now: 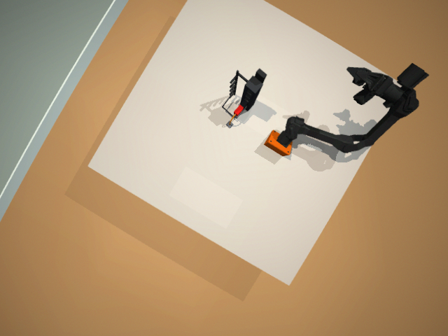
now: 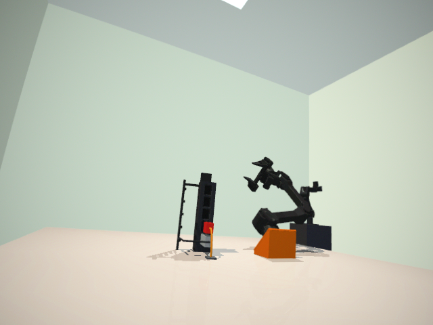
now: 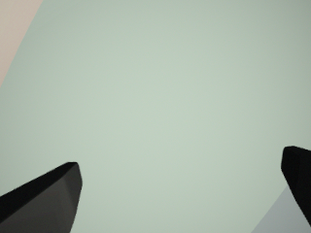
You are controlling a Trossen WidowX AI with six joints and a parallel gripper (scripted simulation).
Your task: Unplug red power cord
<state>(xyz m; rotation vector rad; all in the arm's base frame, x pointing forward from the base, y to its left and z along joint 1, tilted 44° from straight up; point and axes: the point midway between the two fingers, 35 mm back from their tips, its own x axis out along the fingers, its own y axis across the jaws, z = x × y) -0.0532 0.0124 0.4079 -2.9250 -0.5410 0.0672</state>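
Right now the red plug is 28 cm to the left of my gripper tip, 27 cm below it and 26 cm ahead of it. Also, from my gripper tip: anchor: 36 cm to the left, 36 cm below, 26 cm ahead.
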